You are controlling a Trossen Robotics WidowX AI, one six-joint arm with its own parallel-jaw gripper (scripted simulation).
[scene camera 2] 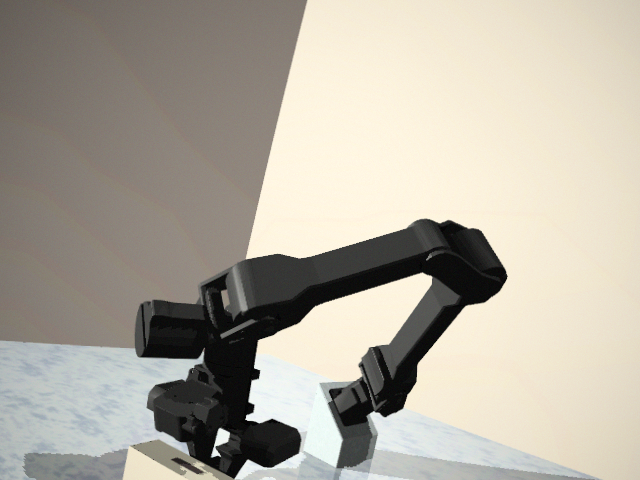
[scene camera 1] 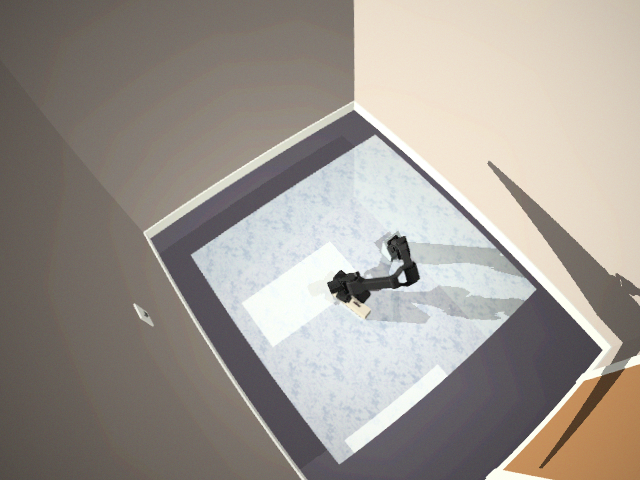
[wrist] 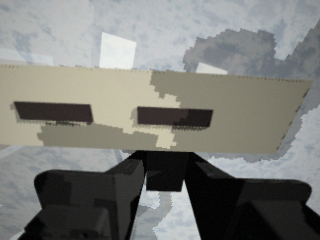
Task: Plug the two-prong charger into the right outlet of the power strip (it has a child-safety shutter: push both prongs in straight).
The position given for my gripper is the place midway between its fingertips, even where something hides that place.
In view: my gripper (wrist: 164, 148) and a dark charger (wrist: 166, 170).
